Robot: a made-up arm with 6 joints. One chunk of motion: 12 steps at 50 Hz.
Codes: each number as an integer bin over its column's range. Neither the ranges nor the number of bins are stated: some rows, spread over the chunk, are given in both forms.
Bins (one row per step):
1: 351 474 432 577 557 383
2: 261 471 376 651 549 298
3: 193 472 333 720 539 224
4: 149 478 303 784 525 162
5: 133 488 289 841 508 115
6: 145 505 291 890 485 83
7: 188 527 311 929 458 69
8: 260 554 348 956 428 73
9: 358 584 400 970 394 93
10: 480 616 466 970 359 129
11: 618 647 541 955 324 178
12: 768 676 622 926 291 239
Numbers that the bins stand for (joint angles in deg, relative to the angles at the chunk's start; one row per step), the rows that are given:
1: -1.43 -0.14 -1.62 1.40 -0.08 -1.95
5: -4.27 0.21 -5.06 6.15 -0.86 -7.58
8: -2.62 1.86 -3.64 8.23 -2.15 -8.47
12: 3.99 4.92 2.94 7.68 -4.34 -4.98
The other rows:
2: -2.60 -0.21 -2.97 2.73 -0.21 -3.74
3: -3.49 -0.19 -4.00 3.97 -0.37 -5.29
4: -4.06 -0.04 -4.72 5.13 -0.59 -6.59
6: -4.11 0.64 -5.01 7.04 -1.23 -8.26
7: -3.55 1.19 -4.53 7.74 -1.66 -8.55
9: -1.34 2.61 -2.39 8.48 -2.69 -8.05
10: 0.25 3.42 -0.80 8.48 -3.25 -7.29
11: 2.04 4.19 1.00 8.21 -3.81 -6.26

